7 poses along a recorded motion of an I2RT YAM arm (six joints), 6.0 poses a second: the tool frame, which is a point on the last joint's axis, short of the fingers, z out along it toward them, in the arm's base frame.
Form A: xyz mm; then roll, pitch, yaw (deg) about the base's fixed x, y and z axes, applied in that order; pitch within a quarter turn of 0, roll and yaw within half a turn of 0.
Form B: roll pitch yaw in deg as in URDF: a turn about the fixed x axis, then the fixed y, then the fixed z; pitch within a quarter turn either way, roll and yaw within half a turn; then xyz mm. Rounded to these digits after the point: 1 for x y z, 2 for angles.
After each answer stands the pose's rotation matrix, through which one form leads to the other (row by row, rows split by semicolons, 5 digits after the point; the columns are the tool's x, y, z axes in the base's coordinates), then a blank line. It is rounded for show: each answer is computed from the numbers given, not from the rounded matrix.
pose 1, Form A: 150.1 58.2 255.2 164.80 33.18 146.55
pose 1, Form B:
164.80 33.18 146.55 150.1 58.2 255.2
-0.69833 0.41220 0.58517; 0.46134 0.88427 -0.07235; -0.54727 0.21944 -0.80768

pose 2, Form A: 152.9 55.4 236.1 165.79 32.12 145.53
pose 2, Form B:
165.79 32.12 145.53 152.9 55.4 236.1
-0.69823 0.44105 0.56386; 0.47934 0.87307 -0.08934; -0.53169 0.20790 -0.82102

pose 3, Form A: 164.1 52.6 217.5 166.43 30.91 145.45
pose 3, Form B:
166.43 30.91 145.45 164.1 52.6 217.5
-0.70666 0.45202 0.54435; 0.48658 0.86899 -0.08994; -0.51369 0.20131 -0.83402

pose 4, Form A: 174.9 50.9 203.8 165.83 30.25 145.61
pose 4, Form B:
165.83 30.25 145.61 174.9 50.9 203.8
-0.71285 0.44587 0.54134; 0.48791 0.86976 -0.07387; -0.50377 0.21147 -0.83755

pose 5, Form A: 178.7 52.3 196.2 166.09 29.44 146.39
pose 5, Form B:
166.09 29.44 146.39 178.7 52.3 196.2
-0.72528 0.43890 0.53041; 0.48206 0.87381 -0.06388; -0.49151 0.20936 -0.84533

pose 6, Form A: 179.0 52.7 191.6 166.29 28.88 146.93
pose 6, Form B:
166.29 28.88 146.93 179.0 52.7 191.6
-0.73378 0.43419 0.52253; 0.47780 0.87659 -0.05742; -0.48298 0.20753 -0.85068

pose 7, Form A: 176.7 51.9 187.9 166.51 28.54 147.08
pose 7, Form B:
166.51 28.54 147.08 176.7 51.9 187.9
-0.73743 0.43492 0.51677; 0.47743 0.87684 -0.05667; -0.47777 0.20493 -0.85425

